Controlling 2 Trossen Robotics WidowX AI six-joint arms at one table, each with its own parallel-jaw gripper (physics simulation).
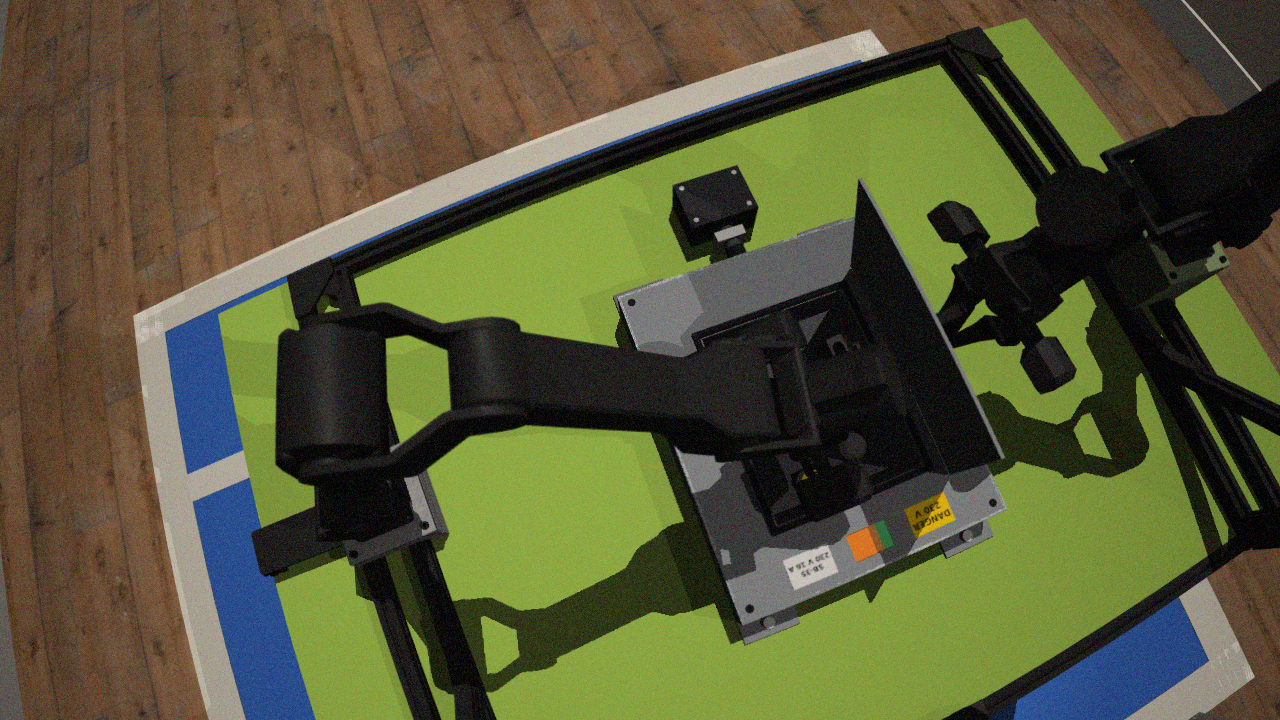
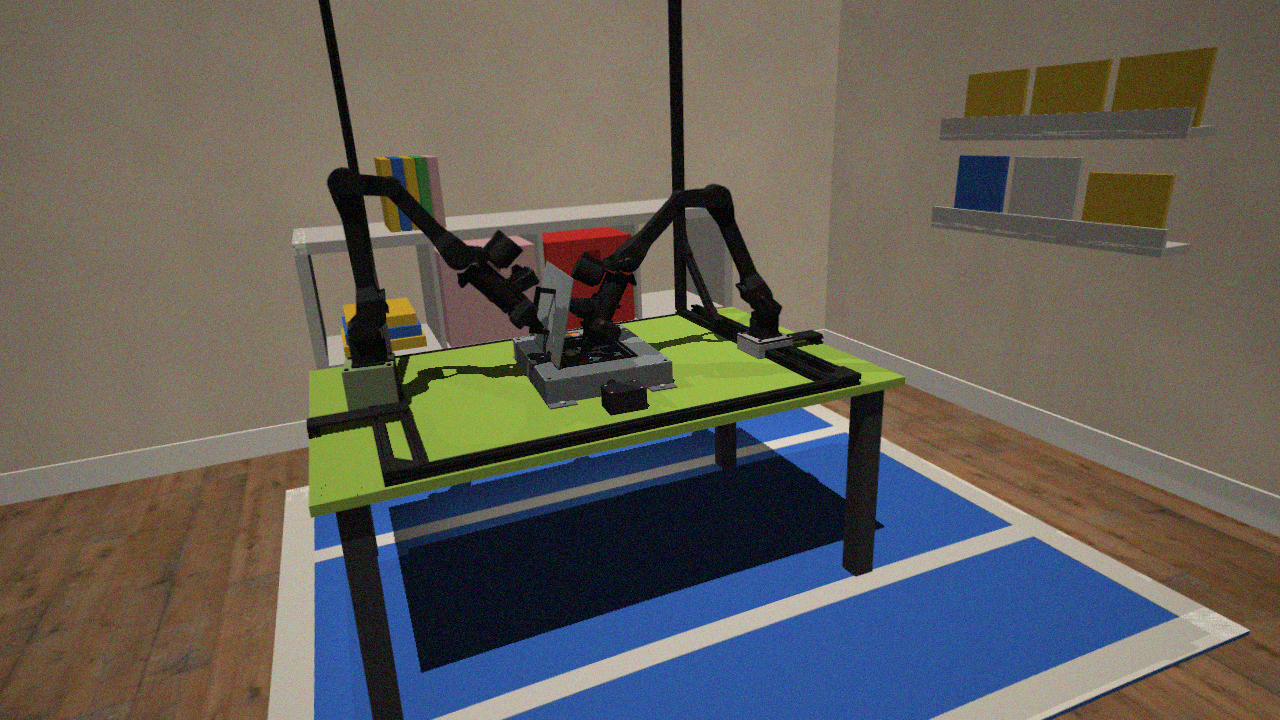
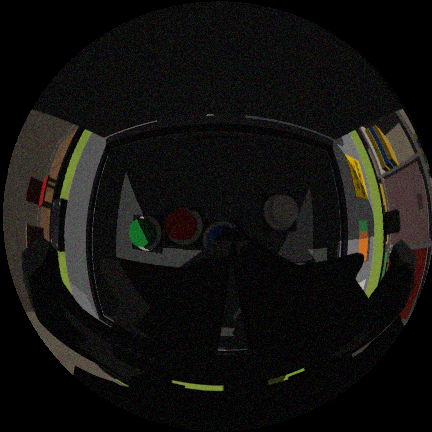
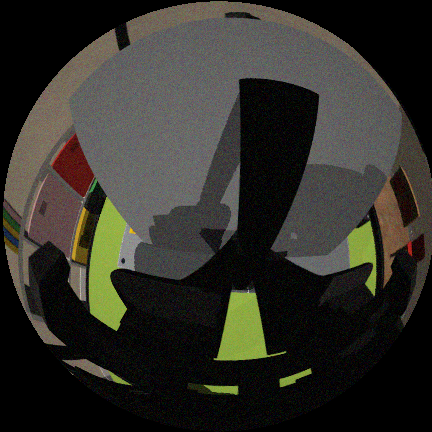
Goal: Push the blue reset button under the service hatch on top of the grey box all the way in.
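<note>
The grey box point(image 1: 737, 286) point(image 2: 602, 382) point(image 3: 78, 225) stands on the green table. Its service hatch point(image 1: 909, 336) point(image 2: 557, 307) point(image 4: 160, 100) is tipped up, nearly upright. My right gripper point(image 2: 539, 303) point(image 4: 241, 245) is shut on the hatch's black handle point(image 4: 273, 160) and holds the hatch up. My left gripper point(image 1: 830, 465) point(image 2: 595, 336) point(image 3: 230, 233) is shut and empty, reaching down into the opening. Its fingertips sit on the blue button point(image 3: 215, 235), which is mostly hidden in shadow. A green button point(image 3: 141, 233), a red button point(image 3: 183, 225) and a grey knob point(image 3: 280, 211) sit in the same row.
A small black box point(image 1: 715, 203) point(image 2: 625, 395) stands on the table next to the grey box. Yellow point(image 1: 929, 515), orange point(image 1: 862, 545) and white point(image 1: 810, 567) labels mark the box top. A shelf with a red block point(image 2: 587, 250) stands behind the table.
</note>
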